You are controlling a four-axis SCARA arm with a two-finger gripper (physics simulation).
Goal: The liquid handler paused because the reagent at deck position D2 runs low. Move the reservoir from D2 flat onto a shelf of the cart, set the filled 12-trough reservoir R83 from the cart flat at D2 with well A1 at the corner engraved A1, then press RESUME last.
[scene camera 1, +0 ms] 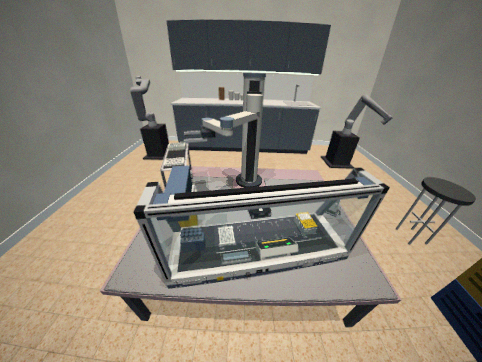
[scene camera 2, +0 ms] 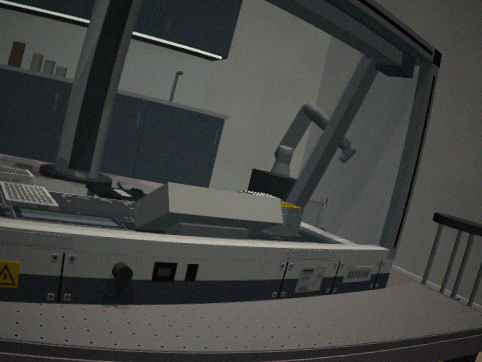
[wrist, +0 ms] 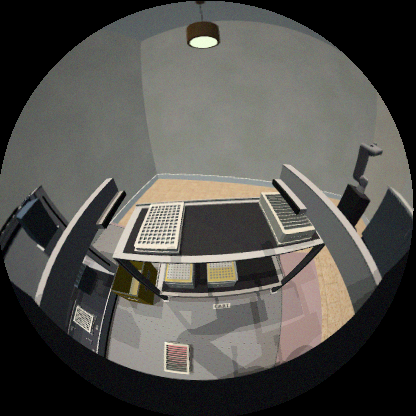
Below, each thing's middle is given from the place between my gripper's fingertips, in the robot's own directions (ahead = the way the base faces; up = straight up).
Right now my hand is 150 mm past the 12-trough reservoir (wrist: 287, 227), 130 mm above it and 120 mm to the left of it.
